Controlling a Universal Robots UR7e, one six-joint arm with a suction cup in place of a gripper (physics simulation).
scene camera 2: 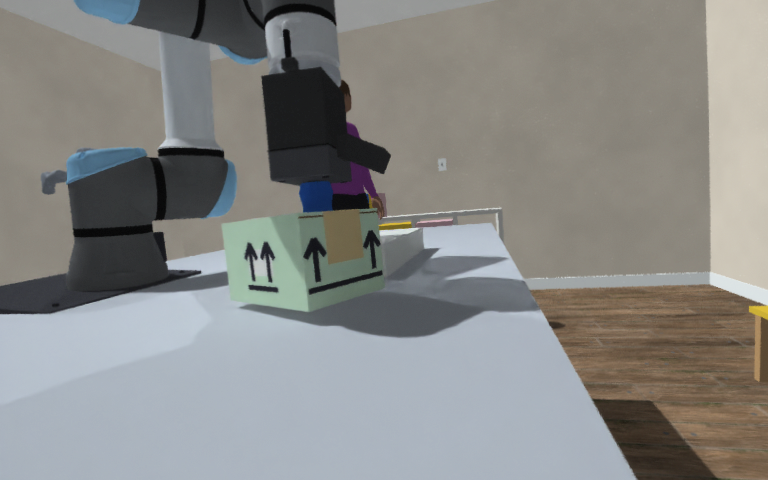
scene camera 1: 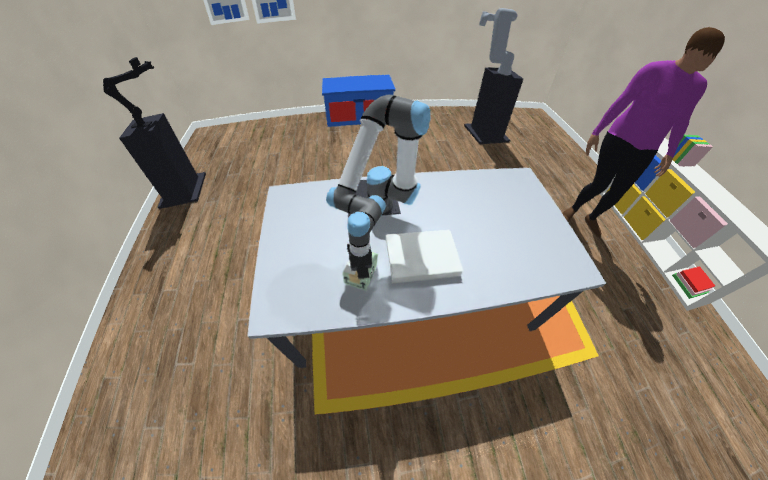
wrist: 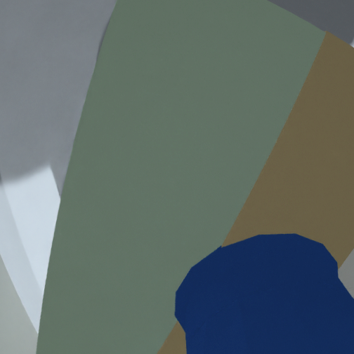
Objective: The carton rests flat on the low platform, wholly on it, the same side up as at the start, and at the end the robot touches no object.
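Places are measured from the arm's base along level axes (x ahead, y left, z up), in centimetres.
Where they show: arm's base, origin of its link: (scene camera 2: 120, 280).
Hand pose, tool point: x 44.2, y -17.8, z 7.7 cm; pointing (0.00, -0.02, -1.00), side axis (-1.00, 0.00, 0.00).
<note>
Things, the pixels of their top centre, and the offset from my tool point. Level surfaces: height alone.
- pale green carton, centre of its top: (scene camera 2: 297, 213) (scene camera 1: 360, 262) dx -2.4, dy +0.4, dz +1.5 cm
- low white platform, centre of its top: (scene camera 2: 346, 237) (scene camera 1: 423, 252) dx -5.3, dy +30.2, dz -3.8 cm
- grey table, height of its surface: dz -8.6 cm
The pale green carton (scene camera 1: 355, 281) (scene camera 2: 269, 271) (wrist: 165, 150) has a tan tape strip and black arrows pointing up. It hangs a little above the table, tilted slightly, with its shadow beneath. My gripper, a blue suction cup (scene camera 2: 316, 198) (wrist: 265, 295) under a black body, is shut on the carton's top, pressed near the tape. In scene camera 1 the black body hides the cup. The low white platform (scene camera 1: 424, 254) (scene camera 2: 403, 251) lies flat on the table, to the right of the carton in scene camera 1 and apart from it.
The grey table (scene camera 1: 509, 226) (scene camera 2: 283, 396) carries the arm's base (scene camera 2: 116, 249), behind the carton and platform in scene camera 1. A person in purple (scene camera 1: 656, 107) stands beyond the table's right edge, beside a shelf unit. Two pedestals with other arms stand behind the table.
</note>
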